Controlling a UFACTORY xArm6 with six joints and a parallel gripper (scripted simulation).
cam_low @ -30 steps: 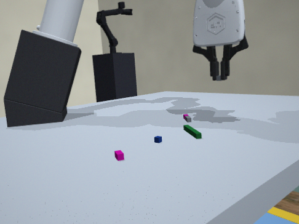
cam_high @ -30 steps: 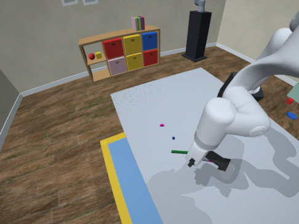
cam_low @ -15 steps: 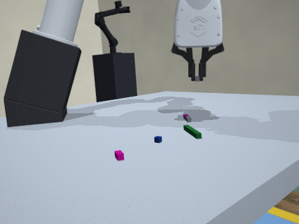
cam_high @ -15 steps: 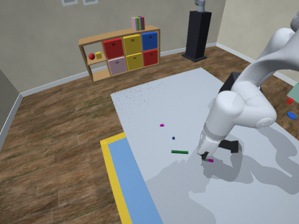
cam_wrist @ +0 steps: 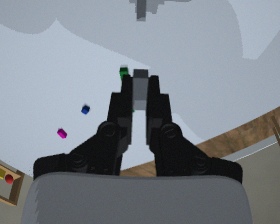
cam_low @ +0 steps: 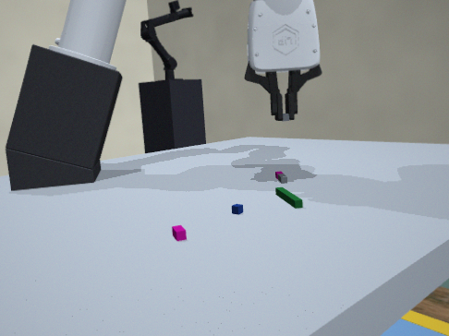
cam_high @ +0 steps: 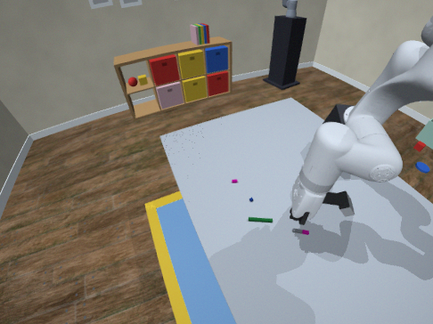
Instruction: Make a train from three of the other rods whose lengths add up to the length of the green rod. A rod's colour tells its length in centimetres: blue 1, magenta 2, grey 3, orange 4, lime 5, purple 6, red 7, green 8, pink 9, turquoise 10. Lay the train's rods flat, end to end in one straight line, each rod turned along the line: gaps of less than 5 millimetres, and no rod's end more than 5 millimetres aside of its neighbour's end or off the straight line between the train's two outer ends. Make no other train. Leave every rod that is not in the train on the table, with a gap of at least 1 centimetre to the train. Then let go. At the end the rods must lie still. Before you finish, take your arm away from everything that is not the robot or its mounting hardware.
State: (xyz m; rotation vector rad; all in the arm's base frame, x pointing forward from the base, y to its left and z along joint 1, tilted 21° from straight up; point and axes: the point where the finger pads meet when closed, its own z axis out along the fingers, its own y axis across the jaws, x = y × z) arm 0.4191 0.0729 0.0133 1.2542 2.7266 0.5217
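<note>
My gripper is now 120 mm above the green rod, 80 mm to the left of it and 50 mm short of it. From my hand the other things lie so: blue rod 160 mm to the right, 120 mm below, 20 mm ahead.
</note>
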